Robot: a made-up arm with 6 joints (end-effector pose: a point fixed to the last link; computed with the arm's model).
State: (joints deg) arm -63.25 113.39 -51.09 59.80 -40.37 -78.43
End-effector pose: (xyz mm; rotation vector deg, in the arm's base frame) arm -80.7 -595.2 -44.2 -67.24 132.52 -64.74
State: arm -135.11 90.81 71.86 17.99 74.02 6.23
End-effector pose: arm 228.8 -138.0 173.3 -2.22 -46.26 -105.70
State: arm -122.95 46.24 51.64 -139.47 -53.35 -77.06
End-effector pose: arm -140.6 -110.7 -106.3 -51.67 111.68 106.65
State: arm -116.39 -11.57 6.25 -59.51 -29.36 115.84
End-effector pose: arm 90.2 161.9 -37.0 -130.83 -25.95 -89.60
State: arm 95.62 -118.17 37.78 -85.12 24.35 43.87
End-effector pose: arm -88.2 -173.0 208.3 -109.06 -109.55 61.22
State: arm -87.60 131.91 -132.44 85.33 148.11 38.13
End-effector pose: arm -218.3 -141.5 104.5 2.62 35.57 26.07
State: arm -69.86 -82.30 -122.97 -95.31 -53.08 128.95
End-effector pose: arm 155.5 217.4 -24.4 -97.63 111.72 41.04
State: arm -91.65 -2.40 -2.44 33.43 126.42 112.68
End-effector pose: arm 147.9 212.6 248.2 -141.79 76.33 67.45
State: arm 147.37 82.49 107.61 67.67 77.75 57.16
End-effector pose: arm -32.8 17.9 -93.8 -103.46 39.55 -81.96
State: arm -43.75 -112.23 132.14 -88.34 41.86 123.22
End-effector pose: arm -18.2 -53.4 -174.3 57.78 -58.05 -50.42
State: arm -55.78 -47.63 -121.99 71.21 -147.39 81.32
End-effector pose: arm -88.0 19.1 -146.6 85.70 -46.43 75.13
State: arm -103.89 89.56 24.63 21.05 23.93 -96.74
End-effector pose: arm 303.5 -279.8 317.4 -100.54 -9.35 -73.97
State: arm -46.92 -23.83 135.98 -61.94 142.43 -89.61
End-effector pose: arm -162.0 167.8 32.7 -19.54 -22.76 134.89
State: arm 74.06 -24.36 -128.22 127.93 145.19 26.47
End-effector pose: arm 221.1 -120.9 125.4 -4.16 -4.09 -165.98
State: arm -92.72 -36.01 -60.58 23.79 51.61 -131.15
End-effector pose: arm -40.8 422.8 116.5 78.63 80.90 95.20
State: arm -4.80 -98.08 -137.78 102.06 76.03 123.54
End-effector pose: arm 135.7 -54.6 -220.6 98.15 72.36 57.93
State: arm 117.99 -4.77 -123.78 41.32 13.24 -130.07
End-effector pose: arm 286.8 205.6 276.7 -152.64 -18.49 -76.05
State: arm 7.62 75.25 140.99 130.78 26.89 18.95
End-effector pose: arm 165.5 89.9 207.8 -30.68 -141.15 -77.89
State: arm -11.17 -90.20 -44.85 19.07 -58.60 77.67
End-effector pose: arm 305.7 266.4 23.4 -18.52 -113.32 -88.27
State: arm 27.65 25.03 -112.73 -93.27 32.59 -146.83
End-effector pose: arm -321.8 -198.9 119.9 -29.47 -149.74 84.18
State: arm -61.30 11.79 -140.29 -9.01 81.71 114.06
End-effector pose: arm -200.5 119.2 242.5 8.91 20.79 -108.43
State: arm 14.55 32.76 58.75 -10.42 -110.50 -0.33
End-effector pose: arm -161.6 133.8 252.5 0.37 -67.40 30.67
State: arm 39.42 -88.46 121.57 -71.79 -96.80 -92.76
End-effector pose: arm 366.4 60.1 152.4 11.07 30.02 31.73
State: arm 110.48 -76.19 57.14 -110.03 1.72 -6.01
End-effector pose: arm -26.7 -189.8 173.0 97.56 39.69 -85.89
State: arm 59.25 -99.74 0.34 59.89 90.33 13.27
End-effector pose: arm 102.1 225.6 499.0 35.49 34.37 -22.69
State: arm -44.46 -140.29 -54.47 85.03 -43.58 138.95
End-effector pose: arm 156.6 176.8 -277.4 -58.24 -75.37 -113.71
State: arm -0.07 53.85 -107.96 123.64 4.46 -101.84
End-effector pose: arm 72.5 -302.1 -233.5 117.87 5.92 -56.00
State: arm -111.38 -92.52 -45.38 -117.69 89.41 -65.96
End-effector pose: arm 194.2 4.7 78.0 -20.03 -11.41 -63.39
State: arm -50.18 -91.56 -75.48 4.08 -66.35 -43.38
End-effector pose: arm 229.3 231.7 -259.5 -118.90 -27.48 39.77
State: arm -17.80 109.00 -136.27 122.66 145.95 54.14
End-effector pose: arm 25.5 -64.0 -109.0 -21.90 -51.14 -44.34
